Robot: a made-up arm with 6 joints.
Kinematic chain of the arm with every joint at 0, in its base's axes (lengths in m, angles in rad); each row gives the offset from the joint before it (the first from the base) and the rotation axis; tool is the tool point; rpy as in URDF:
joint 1: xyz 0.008 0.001 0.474 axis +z
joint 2: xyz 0 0.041 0.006 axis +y
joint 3: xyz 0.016 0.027 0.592 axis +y
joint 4: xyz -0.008 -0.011 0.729 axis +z
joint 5: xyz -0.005 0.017 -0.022 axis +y
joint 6: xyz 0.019 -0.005 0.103 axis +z
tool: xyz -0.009 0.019 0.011 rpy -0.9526 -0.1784 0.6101
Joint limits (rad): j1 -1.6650..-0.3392 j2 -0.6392..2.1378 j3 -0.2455..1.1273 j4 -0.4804..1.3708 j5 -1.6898..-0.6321 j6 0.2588..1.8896
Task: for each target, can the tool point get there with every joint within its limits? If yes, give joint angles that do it. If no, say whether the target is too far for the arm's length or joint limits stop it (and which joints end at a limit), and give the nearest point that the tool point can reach.
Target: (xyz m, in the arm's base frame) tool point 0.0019 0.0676 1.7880
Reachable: yes | joints -1.5037 -0.4009 0.7164 0.6785 -1.0167 1.3421
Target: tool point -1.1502 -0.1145 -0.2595
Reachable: no: joint limits stop it (at a limit: joint 1, joint 2, joint 3, joint 4, joint 5, joint 6) | nearest point -0.0923 -0.4252 -0.5470 | short by 1.139 m
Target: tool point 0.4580 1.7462 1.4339
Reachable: no: too far | nearest point 0.1904 0.9972 1.4066 | short by 0.796 m
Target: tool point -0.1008 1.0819 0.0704
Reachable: no: joint limits stop it (at a limit: joint 2, joint 3, joint 5) | nearest point -0.0880 0.9545 1.3047 | short by 1.241 m
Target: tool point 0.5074 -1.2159 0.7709
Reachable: yes | joints -1.1541 1.2515 0.2450 1.0660 -1.1336 1.4957
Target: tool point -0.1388 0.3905 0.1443
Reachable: no: joint limits stop it (at a limit: joint 1, joint 2, joint 3, joint 4, joint 5, joint 6) | nearest point 0.3972 -0.1997 -0.5470 | short by 1.055 m
